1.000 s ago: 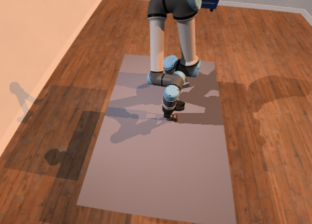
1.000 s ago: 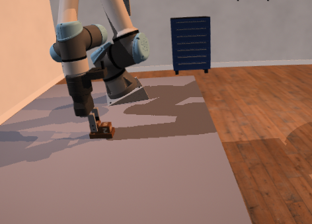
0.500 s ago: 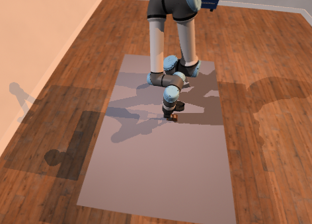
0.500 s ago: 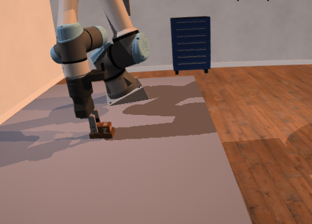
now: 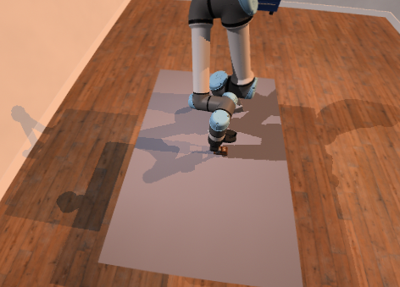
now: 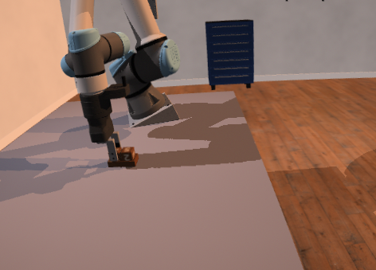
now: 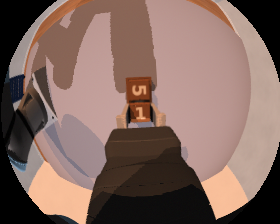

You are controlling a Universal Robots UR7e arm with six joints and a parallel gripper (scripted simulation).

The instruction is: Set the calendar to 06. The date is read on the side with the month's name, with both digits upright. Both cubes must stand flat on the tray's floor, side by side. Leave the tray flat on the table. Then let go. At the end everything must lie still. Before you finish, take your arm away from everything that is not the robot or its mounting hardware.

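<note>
My gripper is now 30 mm above the brown wooden tray and 20 mm to the right of it.
</note>
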